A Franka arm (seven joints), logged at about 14 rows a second.
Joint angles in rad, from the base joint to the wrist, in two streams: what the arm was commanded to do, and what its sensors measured. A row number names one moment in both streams.
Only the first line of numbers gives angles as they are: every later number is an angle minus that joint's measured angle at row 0.
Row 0, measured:
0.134, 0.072, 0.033, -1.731, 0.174, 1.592, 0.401
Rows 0 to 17, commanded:
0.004, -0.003, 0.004, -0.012, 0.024, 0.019, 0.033
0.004, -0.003, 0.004, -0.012, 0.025, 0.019, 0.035
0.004, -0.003, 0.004, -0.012, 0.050, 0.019, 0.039
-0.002, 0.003, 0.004, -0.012, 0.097, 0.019, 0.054
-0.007, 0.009, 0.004, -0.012, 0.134, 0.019, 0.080
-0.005, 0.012, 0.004, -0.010, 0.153, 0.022, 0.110
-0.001, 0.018, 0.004, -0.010, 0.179, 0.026, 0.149
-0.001, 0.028, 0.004, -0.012, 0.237, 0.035, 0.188
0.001, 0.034, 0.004, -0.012, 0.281, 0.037, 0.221
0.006, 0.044, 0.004, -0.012, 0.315, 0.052, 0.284
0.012, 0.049, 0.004, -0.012, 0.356, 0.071, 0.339
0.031, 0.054, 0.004, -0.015, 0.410, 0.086, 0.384
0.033, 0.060, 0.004, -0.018, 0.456, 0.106, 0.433
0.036, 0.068, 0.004, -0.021, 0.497, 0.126, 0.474
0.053, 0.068, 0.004, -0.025, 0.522, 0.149, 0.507
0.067, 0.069, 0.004, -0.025, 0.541, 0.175, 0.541
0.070, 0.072, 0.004, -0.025, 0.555, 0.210, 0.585
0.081, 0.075, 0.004, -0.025, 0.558, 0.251, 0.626
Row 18, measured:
0.072, 0.077, 0.001, -0.013, 0.522, 0.191, 0.558
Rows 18 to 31, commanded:
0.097, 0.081, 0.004, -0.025, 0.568, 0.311, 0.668
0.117, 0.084, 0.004, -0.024, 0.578, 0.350, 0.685
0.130, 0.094, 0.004, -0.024, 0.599, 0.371, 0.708
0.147, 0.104, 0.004, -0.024, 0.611, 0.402, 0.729
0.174, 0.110, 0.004, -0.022, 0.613, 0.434, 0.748
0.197, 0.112, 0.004, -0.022, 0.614, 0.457, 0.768
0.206, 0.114, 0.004, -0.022, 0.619, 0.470, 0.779
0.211, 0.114, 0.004, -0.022, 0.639, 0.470, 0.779
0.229, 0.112, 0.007, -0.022, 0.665, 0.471, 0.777
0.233, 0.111, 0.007, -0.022, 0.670, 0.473, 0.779
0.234, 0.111, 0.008, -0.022, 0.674, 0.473, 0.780
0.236, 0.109, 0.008, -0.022, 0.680, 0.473, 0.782
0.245, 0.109, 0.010, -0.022, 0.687, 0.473, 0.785
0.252, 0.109, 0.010, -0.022, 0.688, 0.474, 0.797
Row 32, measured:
0.242, 0.115, 0.005, -0.018, 0.660, 0.458, 0.774
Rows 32 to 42, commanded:
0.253, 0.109, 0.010, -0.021, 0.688, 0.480, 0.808
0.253, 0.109, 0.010, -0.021, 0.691, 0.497, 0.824
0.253, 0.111, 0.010, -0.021, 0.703, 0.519, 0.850
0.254, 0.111, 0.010, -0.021, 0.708, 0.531, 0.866
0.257, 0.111, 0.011, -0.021, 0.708, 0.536, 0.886
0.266, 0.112, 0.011, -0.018, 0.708, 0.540, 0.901
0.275, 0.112, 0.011, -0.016, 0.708, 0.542, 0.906
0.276, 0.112, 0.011, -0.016, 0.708, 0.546, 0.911
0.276, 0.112, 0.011, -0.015, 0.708, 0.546, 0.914
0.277, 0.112, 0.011, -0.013, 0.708, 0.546, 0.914
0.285, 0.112, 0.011, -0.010, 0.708, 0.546, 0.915
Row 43, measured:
0.279, 0.115, 0.009, -0.014, 0.679, 0.532, 0.902
